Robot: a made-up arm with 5 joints. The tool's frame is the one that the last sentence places. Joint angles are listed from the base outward.
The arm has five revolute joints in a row. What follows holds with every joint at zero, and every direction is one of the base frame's.
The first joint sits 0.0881 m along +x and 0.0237 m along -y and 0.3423 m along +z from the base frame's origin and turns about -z.
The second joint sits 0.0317 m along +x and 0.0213 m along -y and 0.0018 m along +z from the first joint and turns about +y.
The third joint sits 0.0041 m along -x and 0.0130 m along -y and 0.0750 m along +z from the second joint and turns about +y.
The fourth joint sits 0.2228 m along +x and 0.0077 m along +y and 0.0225 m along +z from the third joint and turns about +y.
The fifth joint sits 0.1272 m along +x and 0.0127 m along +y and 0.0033 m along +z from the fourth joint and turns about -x.
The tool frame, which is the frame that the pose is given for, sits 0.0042 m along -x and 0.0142 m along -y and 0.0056 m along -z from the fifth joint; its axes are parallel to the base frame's.
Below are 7 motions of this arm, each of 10 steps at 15 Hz.
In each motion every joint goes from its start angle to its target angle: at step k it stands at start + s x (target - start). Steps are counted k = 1, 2, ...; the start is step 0. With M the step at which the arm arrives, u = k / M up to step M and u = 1 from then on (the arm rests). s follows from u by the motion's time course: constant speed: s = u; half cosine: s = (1 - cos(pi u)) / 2; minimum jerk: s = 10 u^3 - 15 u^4 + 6 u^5.
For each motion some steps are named. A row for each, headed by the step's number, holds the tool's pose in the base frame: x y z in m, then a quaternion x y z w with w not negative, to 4 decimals.
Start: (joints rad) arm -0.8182 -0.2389 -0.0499 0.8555 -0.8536
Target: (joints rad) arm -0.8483 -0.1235 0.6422 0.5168 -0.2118
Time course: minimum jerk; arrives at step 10
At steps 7, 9, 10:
7: 0.3049 0.1812 0.2501 -0.0589 0.4729 0.2923 0.8291
9: 0.2947 0.1704 0.2203 -0.1157 0.4857 0.3071 0.8102
10: 0.2941 0.1698 0.2187 -0.1188 0.4863 0.3079 0.8090

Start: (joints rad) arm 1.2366 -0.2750 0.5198 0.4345 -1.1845
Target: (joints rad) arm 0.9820 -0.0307 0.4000 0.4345 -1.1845
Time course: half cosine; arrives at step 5
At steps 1, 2, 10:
1: 0.1863 -0.3259 0.2933 0.5918 -0.0682 -0.6001 0.5338
2: 0.2055 -0.3194 0.2850 0.5977 -0.0376 -0.5873 0.5445
10: 0.2530 -0.2959 0.2626 0.6061 0.0440 -0.5526 0.5704

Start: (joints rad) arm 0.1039 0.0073 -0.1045 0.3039 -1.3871
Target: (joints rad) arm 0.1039 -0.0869 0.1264 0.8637 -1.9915
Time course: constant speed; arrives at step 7
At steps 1, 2, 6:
1: 0.4465 -0.0708 0.4109 0.6690 0.0783 -0.1403 0.7257
2: 0.4412 -0.0690 0.3958 0.6953 0.1073 -0.1776 0.6881
6: 0.4107 -0.0613 0.3423 0.7608 0.1874 -0.3460 0.5161

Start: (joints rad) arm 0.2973 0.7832 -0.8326 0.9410 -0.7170
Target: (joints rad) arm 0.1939 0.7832 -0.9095 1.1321 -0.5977
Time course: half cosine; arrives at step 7
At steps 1, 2, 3, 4, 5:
1: 0.4380 -0.1509 0.3320 0.3695 0.3566 -0.2723 0.8137
2: 0.4379 -0.1455 0.3333 0.3599 0.3682 -0.2655 0.8151
3: 0.4375 -0.1379 0.3353 0.3459 0.3848 -0.2553 0.8168
4: 0.4369 -0.1294 0.3376 0.3299 0.4029 -0.2436 0.8182
5: 0.4360 -0.1218 0.3397 0.3153 0.4188 -0.2327 0.8192

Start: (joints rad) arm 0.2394 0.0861 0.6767 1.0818 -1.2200
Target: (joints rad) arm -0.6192 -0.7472 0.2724 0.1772 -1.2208
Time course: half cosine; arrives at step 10
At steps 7, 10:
7: 0.3831 0.1010 0.4458 0.5448 0.1829 0.1391 0.8065
10: 0.3294 0.1317 0.5428 0.5769 0.0570 0.3278 0.7459

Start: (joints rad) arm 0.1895 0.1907 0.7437 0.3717 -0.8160
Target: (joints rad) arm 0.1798 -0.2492 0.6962 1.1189 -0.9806
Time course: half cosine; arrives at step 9
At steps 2, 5, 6, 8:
2: 0.2963 -0.0830 0.1398 0.3702 0.5339 -0.3177 0.6906
5: 0.2974 -0.0811 0.1785 0.3821 0.5655 -0.3538 0.6396
6: 0.2955 -0.0800 0.1932 0.3850 0.5755 -0.3668 0.6214
8: 0.2913 -0.0782 0.2138 0.3880 0.5881 -0.3845 0.5964

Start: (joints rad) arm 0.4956 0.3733 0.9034 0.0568 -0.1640
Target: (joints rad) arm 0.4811 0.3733 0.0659 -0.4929 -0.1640
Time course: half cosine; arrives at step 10
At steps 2, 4, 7, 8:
2: 0.2494 -0.1413 0.0999 0.2033 0.5295 -0.2460 0.7860
4: 0.3172 -0.1767 0.1461 0.1726 0.3824 -0.2532 0.8717
7: 0.4023 -0.2194 0.2732 0.1067 0.0926 -0.2465 0.9588
8: 0.4141 -0.2249 0.3102 0.0888 0.0186 -0.2411 0.9663

